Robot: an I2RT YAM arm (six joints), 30 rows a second.
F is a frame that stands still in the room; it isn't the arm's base.
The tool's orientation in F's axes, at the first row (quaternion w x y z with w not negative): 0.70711 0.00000 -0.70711 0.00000
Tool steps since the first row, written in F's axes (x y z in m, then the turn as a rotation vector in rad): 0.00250 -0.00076 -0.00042 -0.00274 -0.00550 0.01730; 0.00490 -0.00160 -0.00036 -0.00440 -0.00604 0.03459; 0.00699 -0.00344 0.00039 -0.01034 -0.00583 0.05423; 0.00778 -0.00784 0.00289 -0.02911 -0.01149 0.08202; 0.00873 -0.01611 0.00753 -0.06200 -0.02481 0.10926; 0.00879 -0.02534 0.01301 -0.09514 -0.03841 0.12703; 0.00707 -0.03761 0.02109 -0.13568 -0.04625 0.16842; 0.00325 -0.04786 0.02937 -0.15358 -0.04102 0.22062
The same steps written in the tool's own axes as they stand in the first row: -0.00042 -0.00076 -0.00250 0.01730 -0.00550 0.00274; -0.00036 -0.00160 -0.00490 0.03459 -0.00604 0.00440; 0.00039 -0.00344 -0.00699 0.05423 -0.00583 0.01034; 0.00289 -0.00784 -0.00778 0.08202 -0.01149 0.02911; 0.00753 -0.01611 -0.00873 0.10926 -0.02481 0.06200; 0.01301 -0.02534 -0.00879 0.12703 -0.03841 0.09514; 0.02109 -0.03761 -0.00707 0.16842 -0.04625 0.13568; 0.02937 -0.04786 -0.00325 0.22062 -0.04102 0.15358
